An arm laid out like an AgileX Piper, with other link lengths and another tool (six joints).
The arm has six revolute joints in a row. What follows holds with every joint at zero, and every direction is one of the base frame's.
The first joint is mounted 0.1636 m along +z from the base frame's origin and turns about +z.
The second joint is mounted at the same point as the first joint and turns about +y.
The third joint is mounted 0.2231 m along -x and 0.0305 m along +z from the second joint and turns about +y.
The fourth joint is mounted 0.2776 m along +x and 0.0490 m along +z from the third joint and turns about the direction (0.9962, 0, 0.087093).
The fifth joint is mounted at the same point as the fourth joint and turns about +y.
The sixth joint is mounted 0.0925 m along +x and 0.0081 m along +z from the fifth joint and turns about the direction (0.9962, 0, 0.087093).
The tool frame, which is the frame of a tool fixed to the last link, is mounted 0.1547 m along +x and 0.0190 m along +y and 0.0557 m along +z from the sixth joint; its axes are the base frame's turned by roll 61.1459, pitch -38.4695 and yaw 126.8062 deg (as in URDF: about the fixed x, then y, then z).
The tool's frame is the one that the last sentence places.
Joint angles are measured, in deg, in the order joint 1, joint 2, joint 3, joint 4, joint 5, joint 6. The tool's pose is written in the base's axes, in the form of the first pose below.
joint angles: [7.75 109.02 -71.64 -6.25 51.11 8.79]
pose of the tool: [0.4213, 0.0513, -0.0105], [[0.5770, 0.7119, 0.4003], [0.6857, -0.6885, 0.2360], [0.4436, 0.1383, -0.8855]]
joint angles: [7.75 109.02 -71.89 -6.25 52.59 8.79]
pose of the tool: [0.4167, 0.0501, -0.0109], [[0.5878, 0.7130, 0.3822], [0.6862, -0.6896, 0.2312], [0.4285, 0.1264, -0.8947]]
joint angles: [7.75 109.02 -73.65 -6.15 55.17 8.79]
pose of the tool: [0.4171, 0.0496, -0.0040], [[0.5971, 0.7112, 0.3710], [0.6845, -0.6929, 0.2267], [0.4183, 0.1186, -0.9005]]
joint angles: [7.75 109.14 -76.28 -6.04 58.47 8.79]
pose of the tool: [0.4193, 0.0491, 0.0062], [[0.6068, 0.7084, 0.3605], [0.6820, -0.6970, 0.2216], [0.4082, 0.1114, -0.9060]]
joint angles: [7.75 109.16 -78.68 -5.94 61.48 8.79]
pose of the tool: [0.4210, 0.0488, 0.0165], [[0.6149, 0.7055, 0.3523], [0.6795, -0.7008, 0.2174], [0.4002, 0.1056, -0.9103]]
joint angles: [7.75 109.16 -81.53 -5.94 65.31 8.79]
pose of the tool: [0.4215, 0.0478, 0.0288], [[0.6256, 0.7027, 0.3388], [0.6775, -0.7047, 0.2106], [0.3868, 0.0978, -0.9170]]
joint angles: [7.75 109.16 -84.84 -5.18 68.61 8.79]
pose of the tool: [0.4257, 0.0505, 0.0444], [[0.6327, 0.6958, 0.3400], [0.6672, -0.7126, 0.2167], [0.3931, 0.0898, -0.9151]]
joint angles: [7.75 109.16 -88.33 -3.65 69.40 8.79]
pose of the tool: [0.4402, 0.0582, 0.0638], [[0.6206, 0.6852, 0.3813], [0.6485, -0.7218, 0.2417], [0.4409, 0.0973, -0.8923]]
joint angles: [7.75 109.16 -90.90 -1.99 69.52 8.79]
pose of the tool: [0.4519, 0.0662, 0.0794], [[0.6074, 0.6761, 0.4172], [0.6284, -0.7301, 0.2683], [0.4860, 0.0992, -0.8683]]
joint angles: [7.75 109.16 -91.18 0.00 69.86 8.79]
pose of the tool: [0.4508, 0.0738, 0.0809], [[0.6151, 0.6707, 0.4146], [0.6071, -0.7383, 0.2938], [0.5031, 0.0709, -0.8613]]
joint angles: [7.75 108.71 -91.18 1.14 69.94 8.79]
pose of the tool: [0.4506, 0.0782, 0.0847], [[0.6158, 0.6672, 0.4191], [0.5941, -0.7426, 0.3092], [0.5175, 0.0586, -0.8536]]
